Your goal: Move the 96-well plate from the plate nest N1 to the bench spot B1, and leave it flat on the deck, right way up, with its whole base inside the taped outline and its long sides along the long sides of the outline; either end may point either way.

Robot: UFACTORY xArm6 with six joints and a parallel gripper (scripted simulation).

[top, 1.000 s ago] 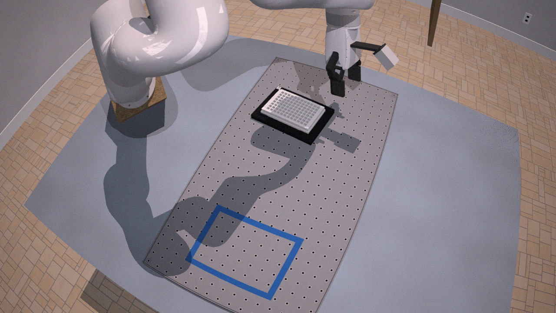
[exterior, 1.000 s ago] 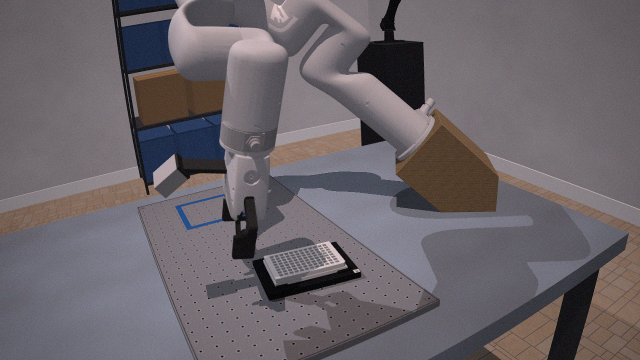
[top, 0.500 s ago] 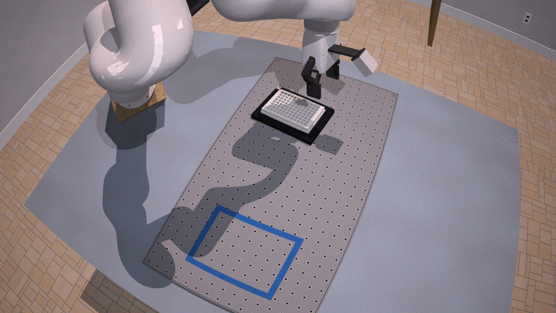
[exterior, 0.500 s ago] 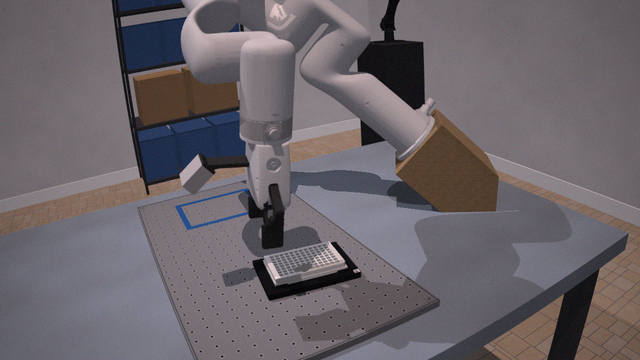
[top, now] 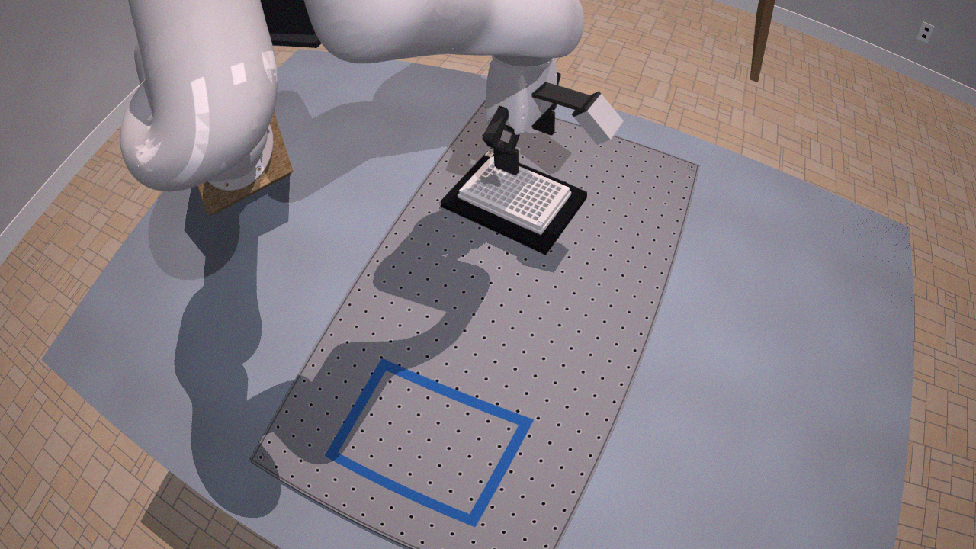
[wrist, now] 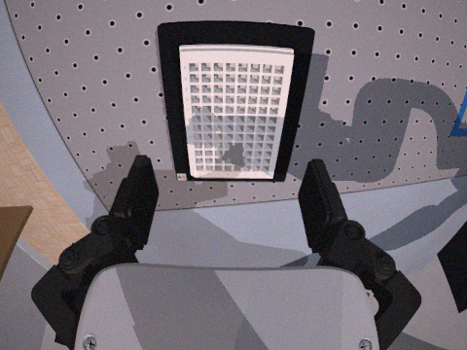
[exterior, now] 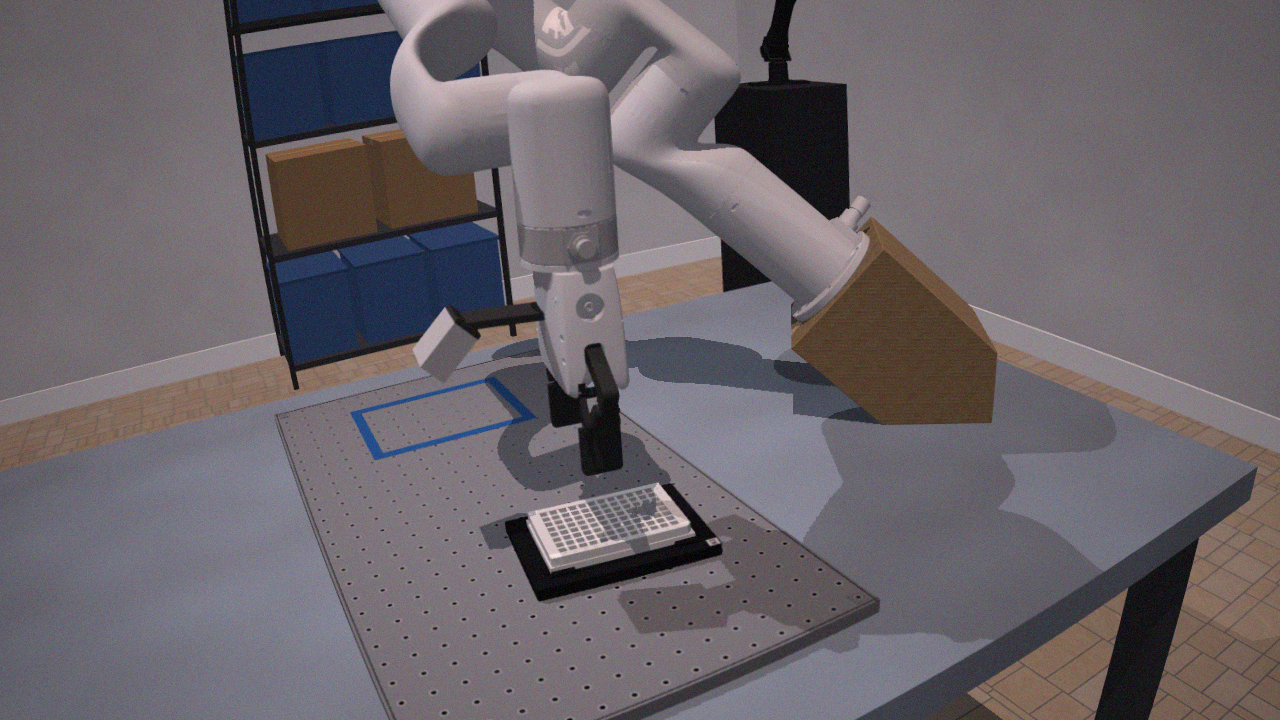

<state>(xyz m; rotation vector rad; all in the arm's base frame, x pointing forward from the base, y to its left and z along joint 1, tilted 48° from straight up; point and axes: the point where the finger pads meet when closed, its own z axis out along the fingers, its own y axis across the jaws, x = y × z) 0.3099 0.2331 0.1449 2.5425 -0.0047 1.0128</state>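
Now: hand 90 mm above the white 96-well plate and 10 mm past it. Also, from my hand: black plate nest 110 mm below, 10 mm behind.
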